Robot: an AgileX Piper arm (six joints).
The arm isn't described. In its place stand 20 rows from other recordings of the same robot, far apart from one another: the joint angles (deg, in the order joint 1, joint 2, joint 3, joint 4, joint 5, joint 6), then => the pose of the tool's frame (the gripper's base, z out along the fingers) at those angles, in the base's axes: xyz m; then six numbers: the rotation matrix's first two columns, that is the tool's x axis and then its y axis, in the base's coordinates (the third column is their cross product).
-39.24, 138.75, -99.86, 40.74, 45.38, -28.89 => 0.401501 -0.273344 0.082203 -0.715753 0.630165 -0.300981 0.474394 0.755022 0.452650
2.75, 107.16, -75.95, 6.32, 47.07, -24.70 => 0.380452 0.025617 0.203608 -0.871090 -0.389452 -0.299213 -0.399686 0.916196 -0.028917
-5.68, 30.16, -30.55, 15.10, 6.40, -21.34 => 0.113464 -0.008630 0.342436 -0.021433 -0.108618 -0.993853 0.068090 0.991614 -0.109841
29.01, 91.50, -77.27, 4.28, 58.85, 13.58 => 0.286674 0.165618 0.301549 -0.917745 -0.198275 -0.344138 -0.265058 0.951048 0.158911
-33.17, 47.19, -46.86, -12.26, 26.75, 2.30 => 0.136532 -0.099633 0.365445 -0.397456 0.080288 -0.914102 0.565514 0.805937 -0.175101
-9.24, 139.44, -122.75, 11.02, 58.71, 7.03 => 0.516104 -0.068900 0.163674 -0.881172 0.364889 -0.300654 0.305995 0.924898 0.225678
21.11, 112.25, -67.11, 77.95, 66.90, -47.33 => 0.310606 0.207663 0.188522 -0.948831 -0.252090 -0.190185 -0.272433 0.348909 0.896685
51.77, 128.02, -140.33, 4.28, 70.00, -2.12 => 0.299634 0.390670 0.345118 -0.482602 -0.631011 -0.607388 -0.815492 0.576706 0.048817
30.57, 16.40, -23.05, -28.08, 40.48, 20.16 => 0.065334 0.006296 0.274854 -0.359922 -0.249794 -0.898921 -0.258717 0.952429 -0.161075
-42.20, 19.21, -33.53, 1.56, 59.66, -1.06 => 0.034579 -0.028468 0.297193 -0.482601 0.431193 -0.762344 0.655985 0.754685 0.011590
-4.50, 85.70, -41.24, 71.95, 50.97, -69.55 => 0.259699 0.046980 0.211769 -0.822931 -0.016612 -0.567899 -0.413039 0.703836 0.577939
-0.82, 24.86, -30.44, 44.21, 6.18, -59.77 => 0.092767 0.005504 0.354098 0.119275 -0.272022 -0.954870 -0.029116 0.960364 -0.277224
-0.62, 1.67, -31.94, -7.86, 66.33, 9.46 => -0.011743 -0.011271 0.286242 -0.496938 0.114043 -0.860260 0.173711 0.984335 0.030146
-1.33, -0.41, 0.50, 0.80, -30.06, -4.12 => 0.039828 -0.001561 0.255092 0.570152 -0.073039 -0.818286 0.063141 0.996990 -0.044996
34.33, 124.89, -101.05, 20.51, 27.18, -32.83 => 0.406058 0.294942 0.209377 -0.398714 -0.570039 -0.718389 -0.774644 0.628635 -0.068883
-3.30, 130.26, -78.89, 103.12, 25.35, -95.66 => 0.465449 0.011170 0.093786 -0.677887 0.178401 -0.713191 -0.163662 0.909144 0.382977
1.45, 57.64, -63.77, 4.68, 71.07, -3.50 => 0.168552 0.011292 0.373692 -0.862018 -0.056256 -0.503746 -0.093760 0.994369 0.049396
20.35, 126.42, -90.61, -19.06, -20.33, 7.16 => 0.478276 0.188406 0.199707 -0.099629 -0.235356 -0.966789 -0.476827 0.864086 -0.161217
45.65, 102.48, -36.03, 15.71, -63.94, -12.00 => 0.243785 0.217715 0.183112 0.064870 -0.053509 -0.996458 -0.519979 0.850470 -0.079521
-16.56, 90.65, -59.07, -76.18, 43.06, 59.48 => 0.297884 -0.151520 0.269368 -0.738094 0.058259 -0.672178 0.565911 0.595921 -0.569757
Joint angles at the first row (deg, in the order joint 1, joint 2, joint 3, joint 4, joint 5, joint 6):
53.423 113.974 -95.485 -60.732 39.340 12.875
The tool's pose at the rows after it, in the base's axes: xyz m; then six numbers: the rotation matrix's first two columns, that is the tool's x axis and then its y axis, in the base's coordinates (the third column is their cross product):
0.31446 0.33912 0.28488 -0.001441 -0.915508 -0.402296 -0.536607 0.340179 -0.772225
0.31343 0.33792 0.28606 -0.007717 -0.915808 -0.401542 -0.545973 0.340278 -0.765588
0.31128 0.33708 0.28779 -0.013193 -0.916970 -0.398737 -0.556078 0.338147 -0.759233
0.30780 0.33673 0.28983 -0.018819 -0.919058 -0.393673 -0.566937 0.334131 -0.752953
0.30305 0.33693 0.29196 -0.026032 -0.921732 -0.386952 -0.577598 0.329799 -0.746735
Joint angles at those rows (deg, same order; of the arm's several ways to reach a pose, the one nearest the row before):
53.362 113.773 -95.487 -59.510 39.571 11.914
53.325 113.458 -95.484 -58.095 39.897 10.793
53.443 113.056 -95.487 -56.581 40.443 9.504
53.761 112.587 -95.485 -55.031 41.285 8.166
54.296 112.096 -95.486 -53.599 42.469 7.016

